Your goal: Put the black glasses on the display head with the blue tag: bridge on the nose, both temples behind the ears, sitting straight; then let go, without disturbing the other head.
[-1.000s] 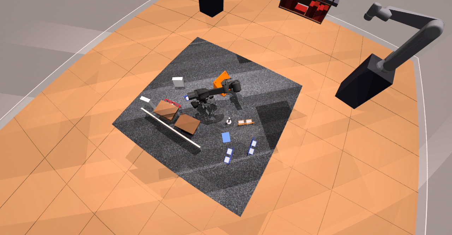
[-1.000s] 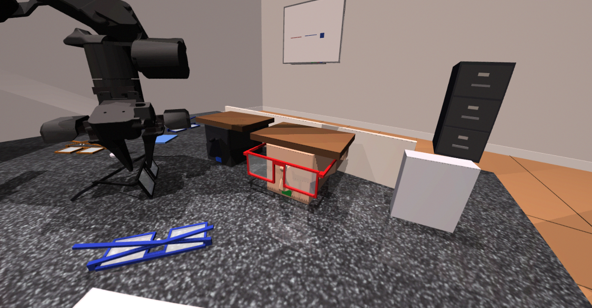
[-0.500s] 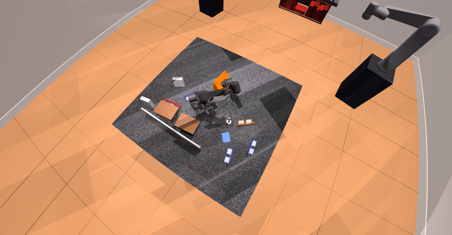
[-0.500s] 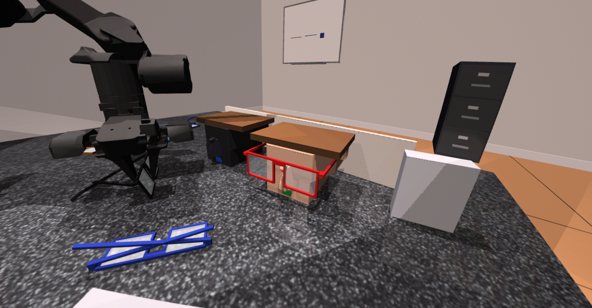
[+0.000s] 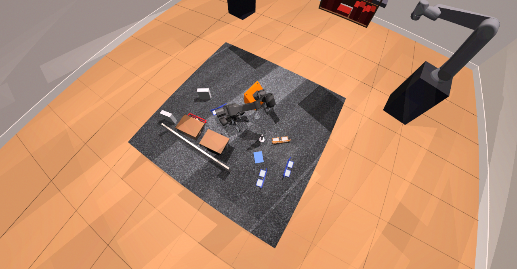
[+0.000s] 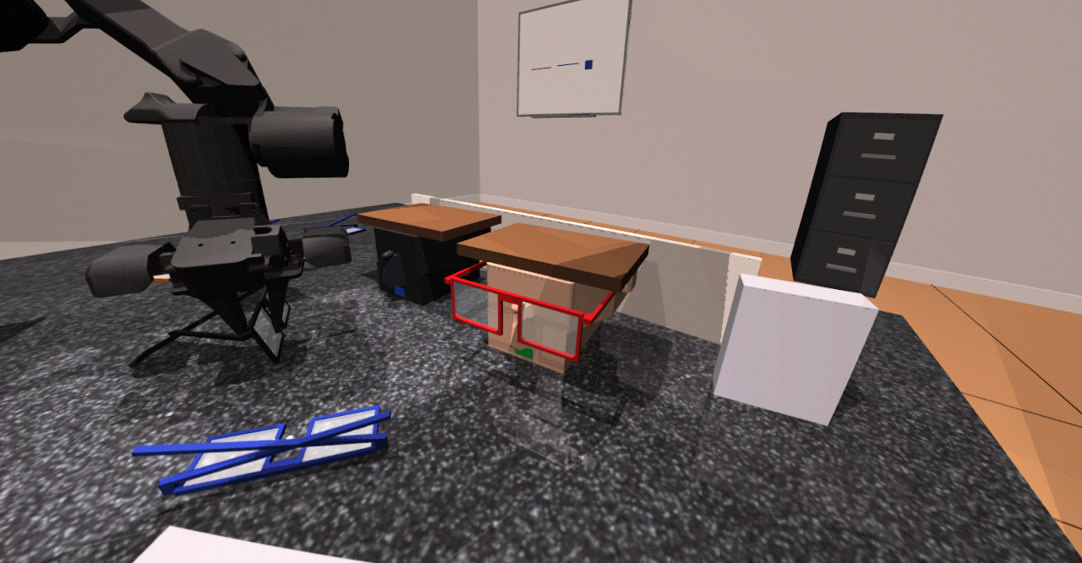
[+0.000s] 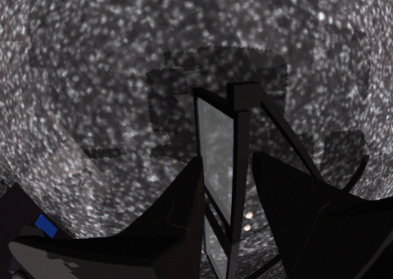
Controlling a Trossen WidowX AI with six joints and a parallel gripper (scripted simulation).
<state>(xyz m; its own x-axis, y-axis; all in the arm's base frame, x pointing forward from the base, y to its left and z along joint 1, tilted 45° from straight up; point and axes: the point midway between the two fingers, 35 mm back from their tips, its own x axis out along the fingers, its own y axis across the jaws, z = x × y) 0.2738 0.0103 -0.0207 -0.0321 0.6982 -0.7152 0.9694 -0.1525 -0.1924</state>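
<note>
The grey stand lies 260 mm to the left of my gripper tip, 30 mm behind it and 10 mm above it. From my gripper tip the other things lie so: blue card: 330 mm to the left, 90 mm ahead, 20 mm below; then low wall: 340 mm ahead, 50 mm to the right, 40 mm above; then display head: 230 mm ahead, 180 mm to the right, 40 mm above.
</note>
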